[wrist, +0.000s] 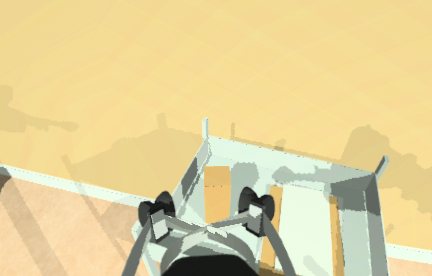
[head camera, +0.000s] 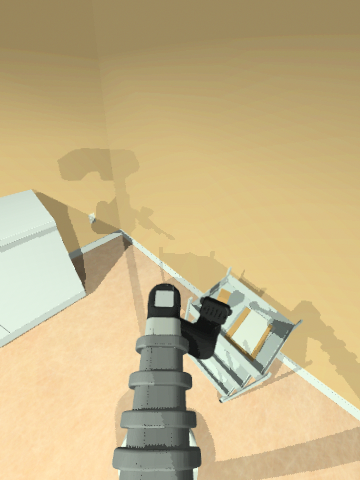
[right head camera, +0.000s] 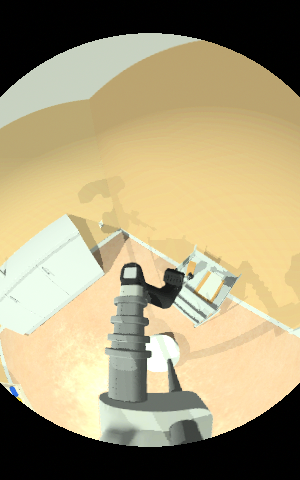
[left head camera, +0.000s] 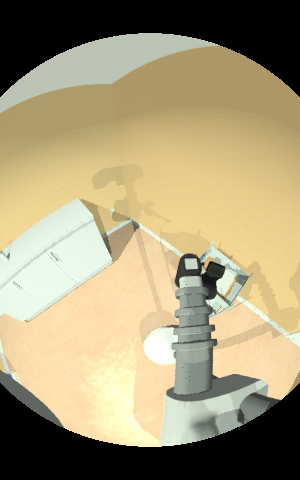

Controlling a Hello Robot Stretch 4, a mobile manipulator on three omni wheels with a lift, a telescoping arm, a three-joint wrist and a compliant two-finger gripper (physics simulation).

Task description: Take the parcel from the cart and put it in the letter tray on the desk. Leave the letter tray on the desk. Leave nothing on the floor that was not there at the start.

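Places are measured from the robot's base along level axes (x right, y ahead, z up), in millimetres.
Pixels of known places: gripper, fingertip midpoint: (wrist: 206, 204); robot's base, origin of the base link: (right head camera: 158, 351) (left head camera: 163, 344).
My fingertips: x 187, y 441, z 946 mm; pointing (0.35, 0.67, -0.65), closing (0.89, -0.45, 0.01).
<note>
Ahead of a thing's pixels: the offset from my fingertips to its top centre.
The parcel, an orange-brown box @[dx +111, dy +167, dz -181 mm] (head camera: 225, 296) (right head camera: 191, 267) (wrist: 217, 202), stands on the top shelf at the left end of the white cart (head camera: 284, 327) (wrist: 290, 152). The gripper's black body partly hides it in the head view. My gripper (wrist: 206, 204) is open and points down over the cart's left end. In the wrist view its two dark pads are well apart, and the parcel appears between and beyond them. The height between pads and parcel is hard to tell. The desk and the letter tray cannot be made out in these views.
A flat white piece with orange-brown side strips @[dx +255, dy +32, dz -298 mm] (head camera: 250, 327) (wrist: 305, 225) lies on the cart's top shelf, right of the parcel. The shelf has raised walls and corner posts. The room wall is close behind the cart. A white cabinet (head camera: 35, 280) (right head camera: 55, 275) stands at the left.
</note>
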